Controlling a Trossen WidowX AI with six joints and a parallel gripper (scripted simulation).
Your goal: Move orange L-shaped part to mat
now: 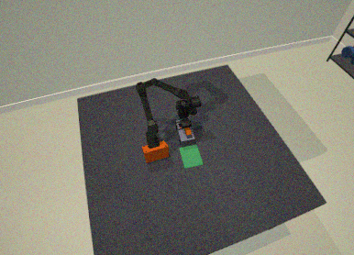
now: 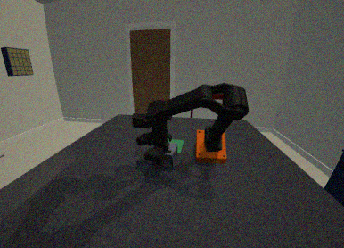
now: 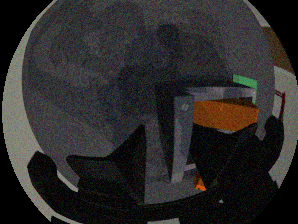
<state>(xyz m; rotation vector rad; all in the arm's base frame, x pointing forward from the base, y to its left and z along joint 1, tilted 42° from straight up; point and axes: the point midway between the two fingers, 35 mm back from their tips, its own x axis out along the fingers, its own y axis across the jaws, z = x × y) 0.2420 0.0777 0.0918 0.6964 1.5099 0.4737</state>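
The orange L-shaped part is 10 mm behind my gripper tip and 50 mm to the right of it. Round my gripper tip: grey tray (10 mm behind, 70 mm to the right, 60 mm below); green mat (40 mm behind, 230 mm to the right, 60 mm below).
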